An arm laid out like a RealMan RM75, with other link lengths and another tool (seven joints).
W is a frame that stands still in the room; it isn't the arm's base.
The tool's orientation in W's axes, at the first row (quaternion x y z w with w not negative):
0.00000 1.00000 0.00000 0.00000
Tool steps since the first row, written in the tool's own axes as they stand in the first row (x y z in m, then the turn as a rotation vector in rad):
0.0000 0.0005 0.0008 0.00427 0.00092 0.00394
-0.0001 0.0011 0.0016 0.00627 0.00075 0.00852
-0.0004 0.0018 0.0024 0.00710 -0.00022 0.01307
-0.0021 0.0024 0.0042 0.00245 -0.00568 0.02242
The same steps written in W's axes. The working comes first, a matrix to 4 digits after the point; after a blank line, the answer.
The tool's axes in the first row as the columns of a matrix, in W's axes (used below as rounded here):
-1.0000 0.0000 0.0000
0.0000 1.0000 0.0000
0.0000 0.0000 -1.0000

0.0000 0.0005 -0.0008 -0.00427 0.00092 -0.00394
0.0001 0.0011 -0.0016 -0.00627 0.00075 -0.00852
0.0004 0.0018 -0.0024 -0.00710 -0.00022 -0.01307
0.0021 0.0024 -0.0042 -0.00245 -0.00568 -0.02242

